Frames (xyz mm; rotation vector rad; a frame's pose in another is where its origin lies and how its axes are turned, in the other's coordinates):
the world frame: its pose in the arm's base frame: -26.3 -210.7 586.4 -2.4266 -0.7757 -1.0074
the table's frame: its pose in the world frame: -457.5 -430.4 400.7 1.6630 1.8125 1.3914
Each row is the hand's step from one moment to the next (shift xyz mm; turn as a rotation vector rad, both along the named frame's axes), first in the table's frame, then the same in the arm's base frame.
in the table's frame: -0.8 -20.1 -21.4 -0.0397 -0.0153 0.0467
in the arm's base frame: -23.9 -7.4 -15.4 -0.0112 -0.0043 0.0620
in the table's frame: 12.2 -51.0 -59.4 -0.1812 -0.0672 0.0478
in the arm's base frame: -54.7 -25.2 -51.5 -0.1274 0.0378 0.1482
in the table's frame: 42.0 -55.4 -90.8 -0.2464 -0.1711 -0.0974
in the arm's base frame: -55.1 -35.1 -93.9 -0.3028 0.0463 0.0753
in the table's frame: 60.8 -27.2 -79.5 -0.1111 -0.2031 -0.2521
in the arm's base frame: -20.1 -28.6 -97.6 -0.3182 -0.0035 -0.1260
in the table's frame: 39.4 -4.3 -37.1 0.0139 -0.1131 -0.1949
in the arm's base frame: 2.6 -13.4 -52.5 -0.1588 -0.0272 -0.1582
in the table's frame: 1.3 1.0 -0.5 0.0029 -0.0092 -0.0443
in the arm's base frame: 1.2 0.2 -1.2 -0.0253 0.0063 -0.0371
